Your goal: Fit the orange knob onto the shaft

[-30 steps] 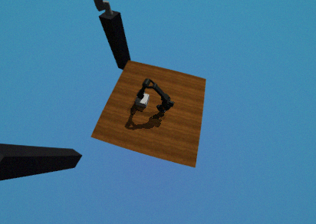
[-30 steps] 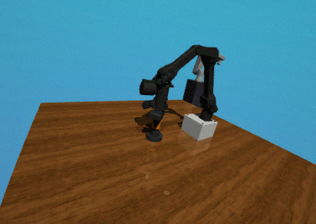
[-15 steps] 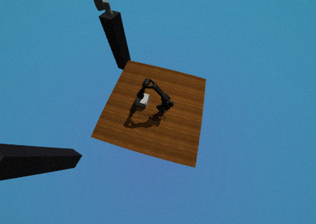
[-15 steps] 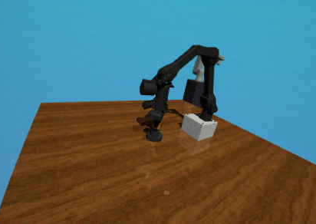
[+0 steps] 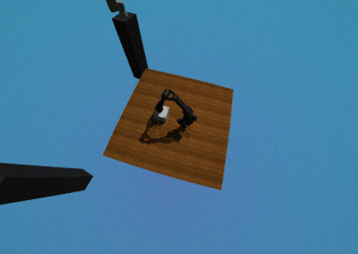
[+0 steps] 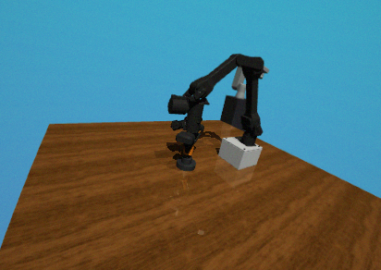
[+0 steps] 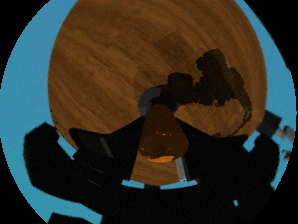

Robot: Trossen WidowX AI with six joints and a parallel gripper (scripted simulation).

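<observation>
The orange knob is 20 mm above my gripper tip. From my gripper tip the other things lie so: round dark pedestal 40 mm below.
</observation>
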